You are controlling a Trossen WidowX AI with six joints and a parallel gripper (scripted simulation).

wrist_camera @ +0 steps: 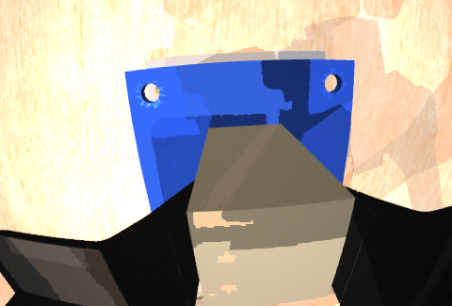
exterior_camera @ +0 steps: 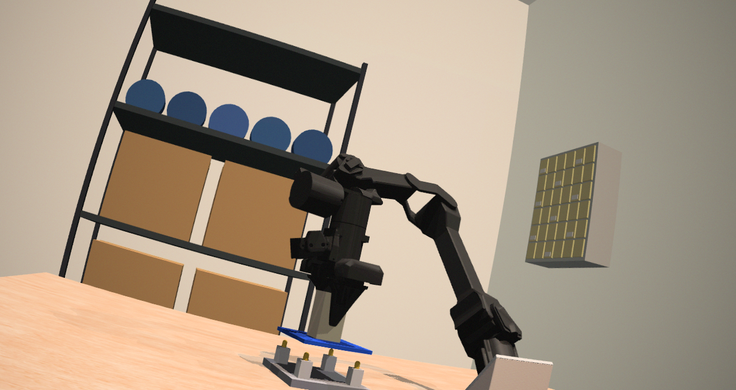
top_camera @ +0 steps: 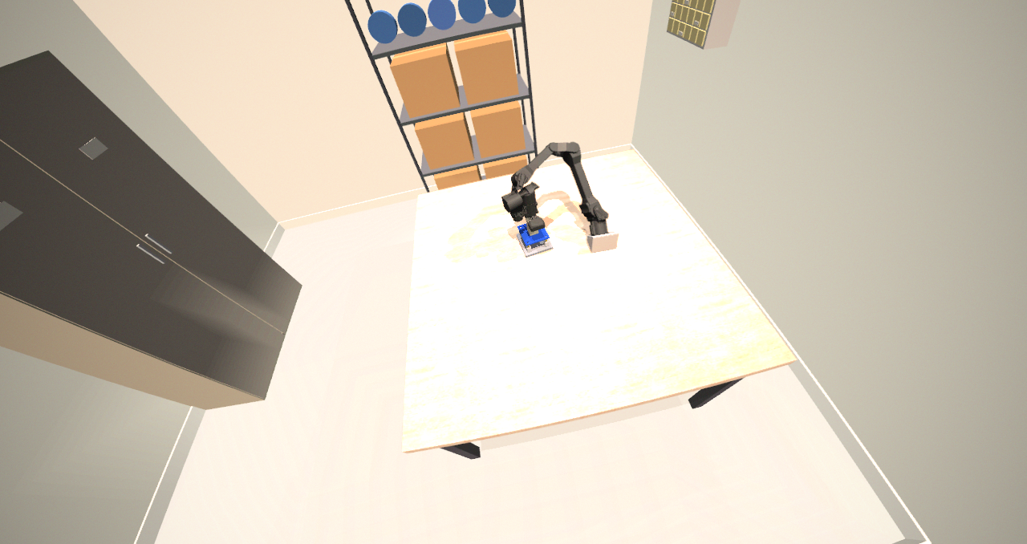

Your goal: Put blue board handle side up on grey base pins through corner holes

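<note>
The grey base lies 90 mm below my gripper tip. The rest, counted from my gripper tip: blue board 10 mm below.
</note>
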